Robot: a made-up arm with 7 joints.
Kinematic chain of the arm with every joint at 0, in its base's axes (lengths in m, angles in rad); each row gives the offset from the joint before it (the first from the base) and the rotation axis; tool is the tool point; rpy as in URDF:
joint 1: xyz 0 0 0.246 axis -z
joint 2: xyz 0 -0.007 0.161 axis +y
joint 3: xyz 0 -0.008 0.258 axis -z
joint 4: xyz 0 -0.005 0.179 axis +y
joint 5: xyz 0 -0.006 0.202 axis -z
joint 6: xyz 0 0 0.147 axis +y
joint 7: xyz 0 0 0.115 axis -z
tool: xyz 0 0 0 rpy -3.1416 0 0
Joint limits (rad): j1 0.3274..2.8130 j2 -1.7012..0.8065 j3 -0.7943..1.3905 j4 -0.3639..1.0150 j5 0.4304..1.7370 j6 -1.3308..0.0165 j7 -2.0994..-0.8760
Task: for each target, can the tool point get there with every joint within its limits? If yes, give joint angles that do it. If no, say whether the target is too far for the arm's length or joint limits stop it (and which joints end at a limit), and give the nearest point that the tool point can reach.
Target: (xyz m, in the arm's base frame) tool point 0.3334 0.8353 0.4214
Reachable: yes | joints 1.9935 -1.5034 -0.3948 -0.0870 0.5481 -0.1172 -1.4893
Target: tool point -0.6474 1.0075 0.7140
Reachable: no: too far | nearest point -0.4720 0.7346 0.6308 | short by 0.335 m
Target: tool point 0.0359 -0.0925 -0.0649
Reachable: no: joint limits stop it (at a limit: joint 1, joint 2, joint 4, joint 5, joint 6) | nearest point 0.6914 0.1936 0.0861 | short by 0.731 m
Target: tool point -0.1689 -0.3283 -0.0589
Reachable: no: joint limits stop it (at a limit: joint 2, joint 4, joint 5, joint 6) | nearest point -0.3136 -0.6096 0.5876 | short by 0.720 m
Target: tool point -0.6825 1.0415 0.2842
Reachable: no: too far | nearest point -0.4917 0.7503 0.3185 | short by 0.350 m
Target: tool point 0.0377 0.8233 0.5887
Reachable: yes | joints 1.5272 -1.2397 0.1476 -0.1431 1.0451 -1.0164 -1.8668
